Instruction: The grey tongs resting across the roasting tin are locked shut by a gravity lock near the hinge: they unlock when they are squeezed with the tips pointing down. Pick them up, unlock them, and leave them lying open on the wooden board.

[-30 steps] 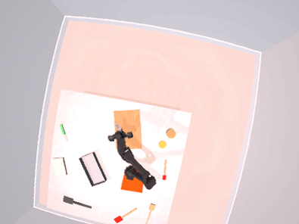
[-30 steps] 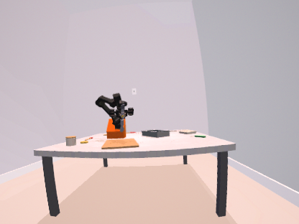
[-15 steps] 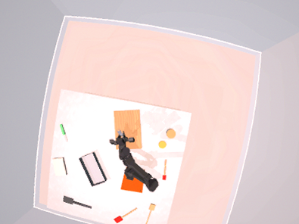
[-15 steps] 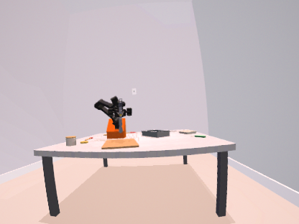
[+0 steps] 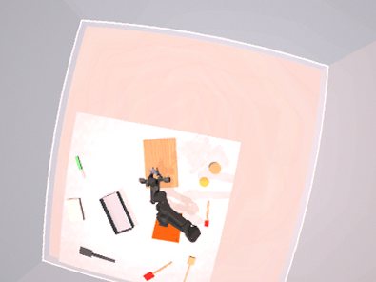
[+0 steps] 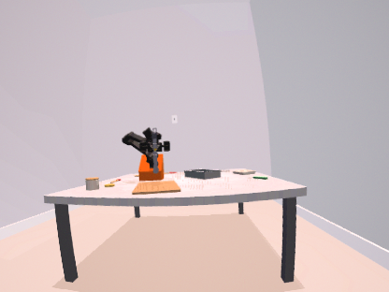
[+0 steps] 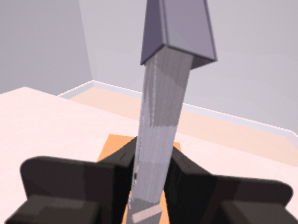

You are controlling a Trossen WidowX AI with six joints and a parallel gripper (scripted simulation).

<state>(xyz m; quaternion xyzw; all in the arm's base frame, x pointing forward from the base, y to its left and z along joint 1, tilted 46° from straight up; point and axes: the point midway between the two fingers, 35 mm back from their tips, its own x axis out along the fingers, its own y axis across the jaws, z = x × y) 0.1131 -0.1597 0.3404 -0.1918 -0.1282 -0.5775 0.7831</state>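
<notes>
Now: gripper tip 21 cm above the wooden board and 1 cm to the right of it. Round my gripper tip: roasting tin 46 cm to the left, 24 cm ahead, 19 cm below; then red spatula 89 cm to the left, 21 cm below, 15 cm behind; then cream block 59 cm ahead, 55 cm to the left, 20 cm below.
</notes>
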